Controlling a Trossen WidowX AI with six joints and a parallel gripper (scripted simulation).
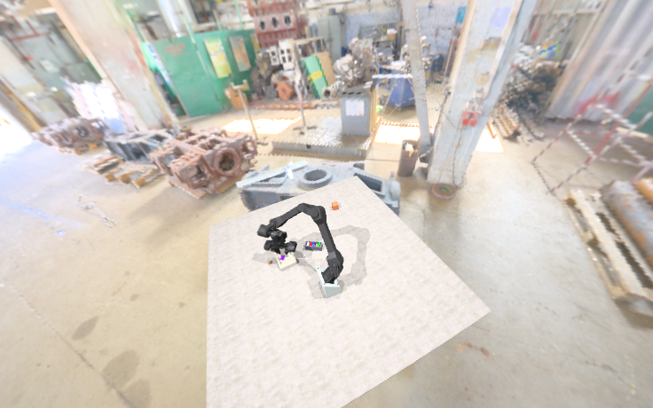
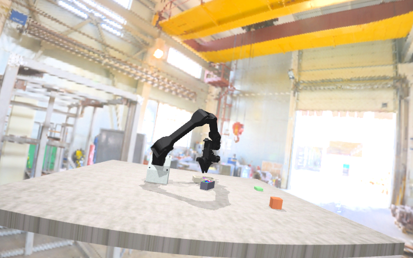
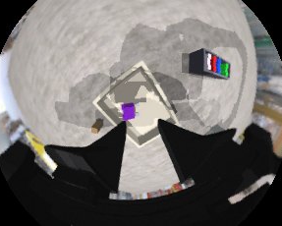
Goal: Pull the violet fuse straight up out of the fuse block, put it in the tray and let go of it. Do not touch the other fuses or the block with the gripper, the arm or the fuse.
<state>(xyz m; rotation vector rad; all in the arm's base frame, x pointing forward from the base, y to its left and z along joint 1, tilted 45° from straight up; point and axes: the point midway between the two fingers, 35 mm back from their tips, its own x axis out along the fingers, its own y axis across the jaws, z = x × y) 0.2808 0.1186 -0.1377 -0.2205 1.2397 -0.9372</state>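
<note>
Right now the violet fuse is 4 cm below my gripper tip and 1 cm to the left of it. The rest, counted from my gripper tip: orange cube 46 cm to the right, 28 cm ahead, 4 cm below; then tray 5 cm below; then green block 35 cm ahead, 6 cm to the right, 5 cm below.
</note>
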